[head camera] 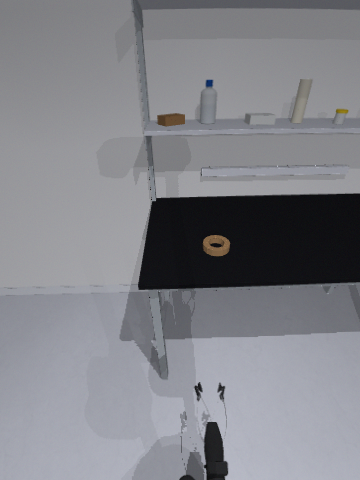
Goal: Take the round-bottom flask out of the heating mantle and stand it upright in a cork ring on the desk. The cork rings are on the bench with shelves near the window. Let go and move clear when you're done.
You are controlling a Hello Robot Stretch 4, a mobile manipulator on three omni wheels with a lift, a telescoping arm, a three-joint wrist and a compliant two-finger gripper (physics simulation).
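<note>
A tan cork ring (216,251) lies flat on the black top of the shelved bench (280,250), toward its left end. My gripper (210,391) is open, its two fingertips apart with floor showing between them. In the picture it is below the bench's front edge, on the near side of the bench and apart from the ring. The round-bottom flask, the heating mantle and the desk do not show in this view.
Above the bench a shelf (230,128) holds a brown box (171,119), a blue-capped bottle (208,106), a grey box (260,119), a beige cylinder (301,101) and a yellow-lidded jar (340,117). The bench's left front leg (159,335) stands ahead, left of my gripper.
</note>
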